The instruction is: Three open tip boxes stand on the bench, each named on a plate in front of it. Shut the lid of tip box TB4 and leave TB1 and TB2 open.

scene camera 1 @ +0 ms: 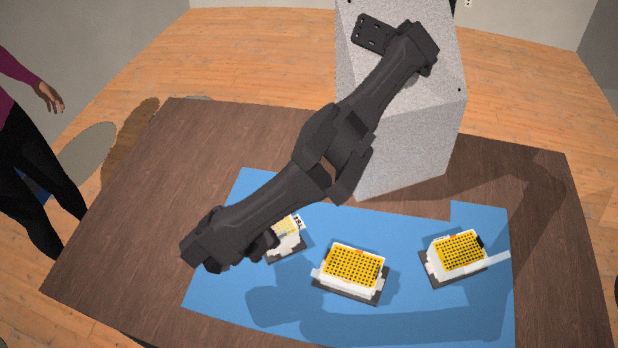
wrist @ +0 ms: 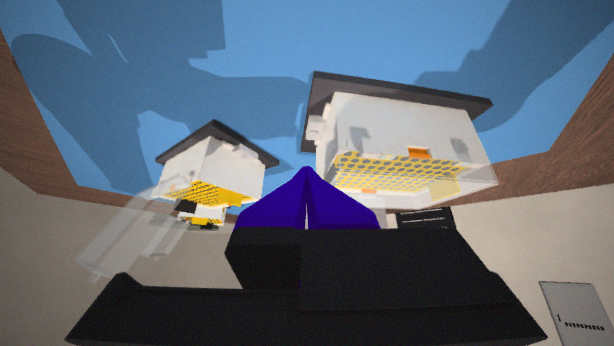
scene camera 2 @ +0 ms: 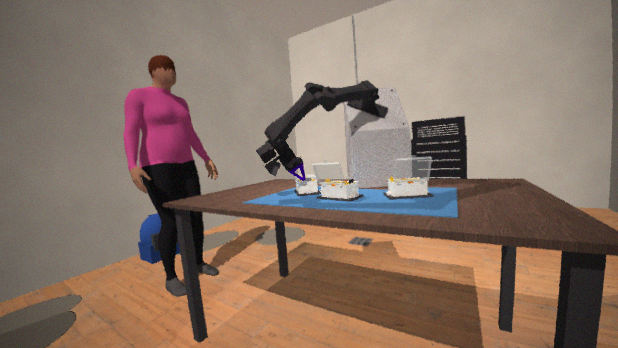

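Seen in the pictures: gripper, between the fingertips: (scene camera 1: 277, 245) (wrist: 306, 173) (scene camera 2: 304, 180); arm's base, origin of its link: (scene camera 1: 394, 45) (scene camera 2: 367, 107).
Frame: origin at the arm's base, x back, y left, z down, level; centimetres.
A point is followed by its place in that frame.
Observation:
The left tip box (scene camera 1: 286, 245) {z 37.3, x -34.7, y -9.6 cm} (scene camera 2: 306, 186) {z 35.7, x -36.0, y -10.5 cm} (wrist: 400, 127) {z 35.8, x -36.1, y -16.5 cm} has a plate (scene camera 1: 299, 221) {z 39.2, x -26.2, y -11.1 cm} marked TB; its digit is unclear. Its clear lid (wrist: 480, 175) {z 32.3, x -32.9, y -21.1 cm} appears lowered over the yellow rack; whether it is fully seated is unclear. My gripper (scene camera 1: 272, 242) {z 32.5, x -37.8, y -9.6 cm} (scene camera 2: 302, 178) {z 32.5, x -37.8, y -9.6 cm} (wrist: 306, 173) {z 32.5, x -37.8, y -9.6 cm} is shut and empty at this box, close to its top edge; contact cannot be told. The middle box (scene camera 1: 352, 270) (scene camera 2: 340, 190) {z 35.6, x -38.2, y 11.0 cm} and the right box (scene camera 1: 457, 257) (scene camera 2: 407, 187) {z 35.6, x -24.1, y 30.6 cm} have raised lids. I cannot read their names. The arm partly hides the left box in scene camera 1.
The boxes stand on dark bases on a blue mat (scene camera 1: 425, 300) {z 39.4, x -32.5, y 25.5 cm} (scene camera 2: 445, 205) {z 39.4, x -29.6, y 45.0 cm}, on a brown table (scene camera 1: 130, 190) {z 39.7, x -41.9, y -62.6 cm} (scene camera 2: 530, 210) {z 39.7, x -24.7, y 65.0 cm}. The arm's grey pedestal (scene camera 1: 407, 155) {z 26.7, x -4.2, y 7.9 cm} (scene camera 2: 380, 155) {z 24.6, x -3.7, y 8.3 cm} stands behind. A person (scene camera 2: 162, 130) stands beyond the table's left side.

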